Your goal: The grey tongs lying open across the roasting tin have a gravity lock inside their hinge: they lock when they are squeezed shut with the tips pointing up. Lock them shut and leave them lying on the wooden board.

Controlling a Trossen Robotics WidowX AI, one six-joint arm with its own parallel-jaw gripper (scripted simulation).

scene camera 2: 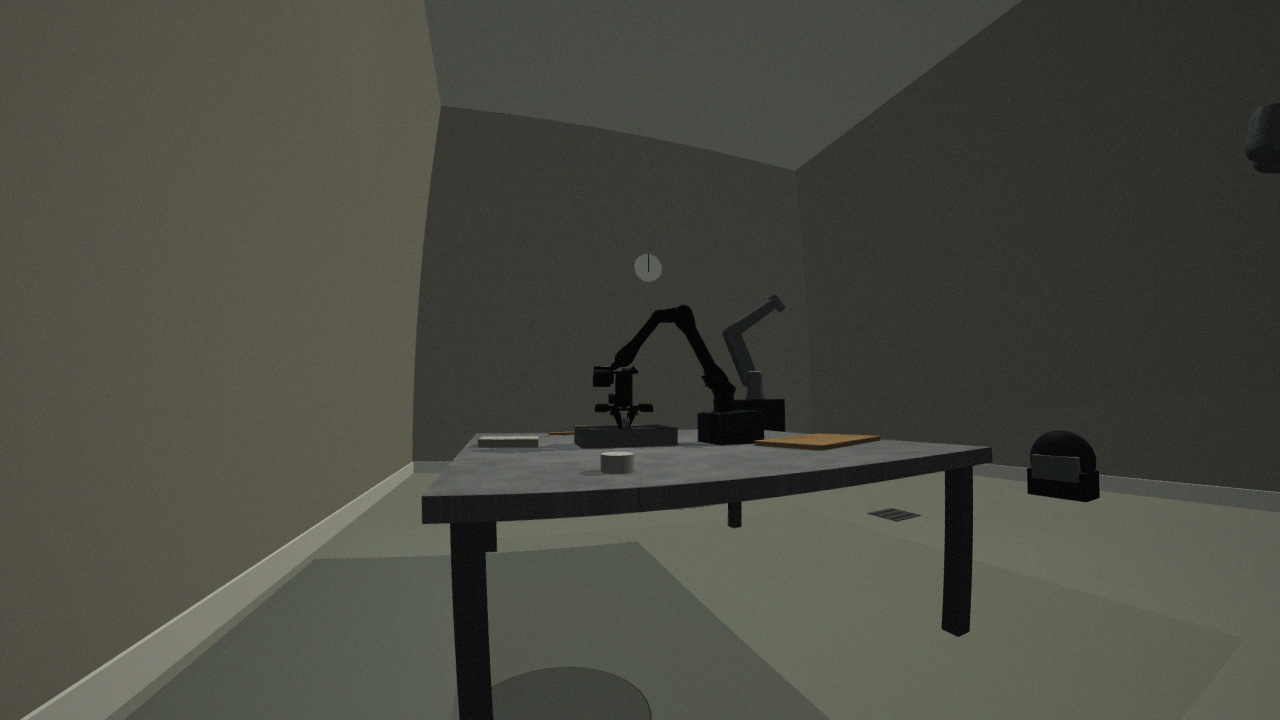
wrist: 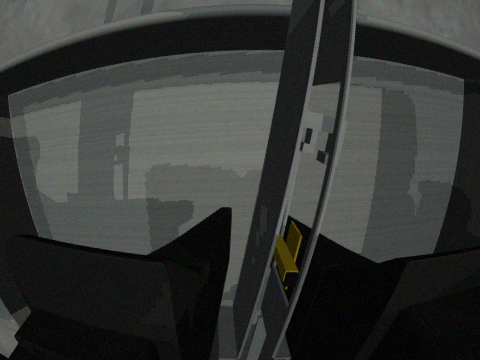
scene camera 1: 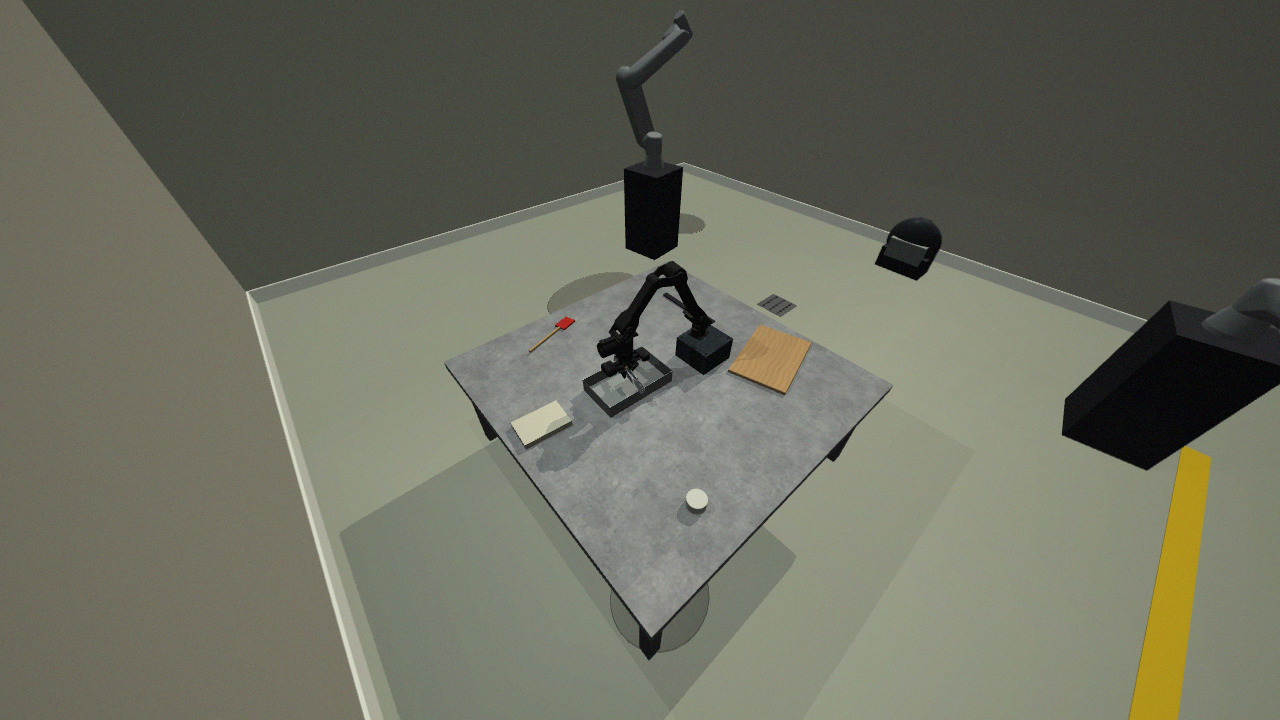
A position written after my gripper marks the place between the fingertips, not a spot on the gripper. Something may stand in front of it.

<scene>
In view: my gripper [scene camera 2: 623,434], a cream slab [scene camera 1: 535,427] and a yellow piece [wrist: 285,254].
My gripper shows as well in the wrist view [wrist: 249,219] and in scene camera 1 [scene camera 1: 626,377]. The wrist view does not show the cream slab: it is out of frame.
</scene>
